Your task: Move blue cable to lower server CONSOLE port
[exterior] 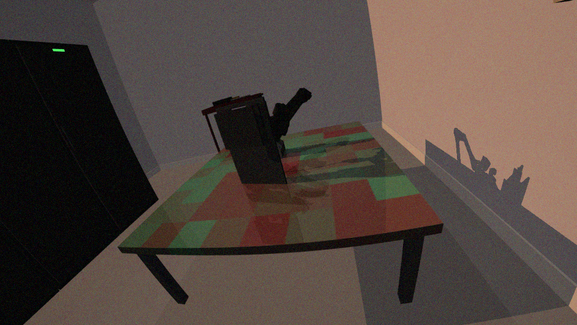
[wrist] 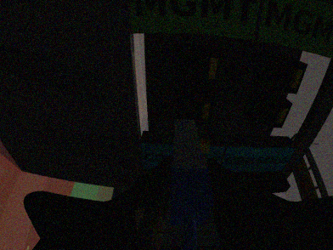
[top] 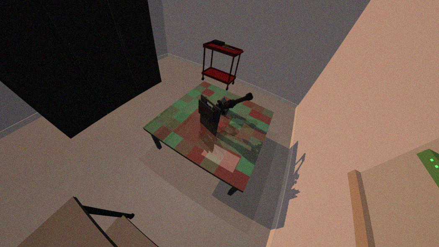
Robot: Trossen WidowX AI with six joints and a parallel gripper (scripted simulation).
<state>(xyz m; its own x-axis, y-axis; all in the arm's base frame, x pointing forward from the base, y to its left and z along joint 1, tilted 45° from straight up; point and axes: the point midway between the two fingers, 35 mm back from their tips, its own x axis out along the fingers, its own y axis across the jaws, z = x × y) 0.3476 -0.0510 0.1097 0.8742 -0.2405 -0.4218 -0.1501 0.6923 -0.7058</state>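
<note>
Now: gripper tip 90 mm short of the dark server rack, 10 mm to the right of it and 50 mm below it. Also, from my gripper tip: cable plug right at my gripper tip.
</note>
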